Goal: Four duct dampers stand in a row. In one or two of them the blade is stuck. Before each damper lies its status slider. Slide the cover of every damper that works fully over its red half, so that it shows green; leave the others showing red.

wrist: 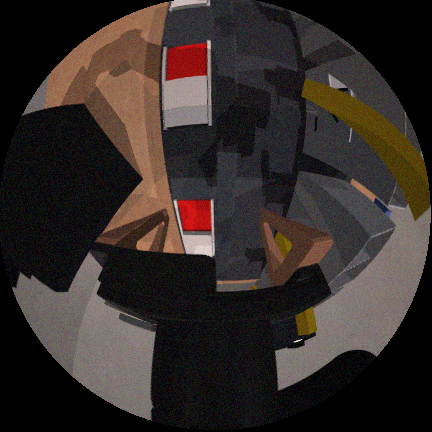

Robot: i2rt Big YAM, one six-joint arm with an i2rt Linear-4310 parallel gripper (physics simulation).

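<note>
My gripper is open and empty, its two brown fingers standing on either side of the nearer status slider. That slider shows red in its upper half, with its pale cover below, partly hidden by the black gripper body. A second slider higher in the view also shows red above its pale cover. A piece of a third slider shows at the top edge; its colour half is out of view. Grey duct damper housings stand at the right; I cannot tell their blades' state.
The sliders lie on a dark base beside a wooden surface. A curved yellow part arches at the right, near the duct housings. Another yellow part shows low in the view, beside the black gripper body.
</note>
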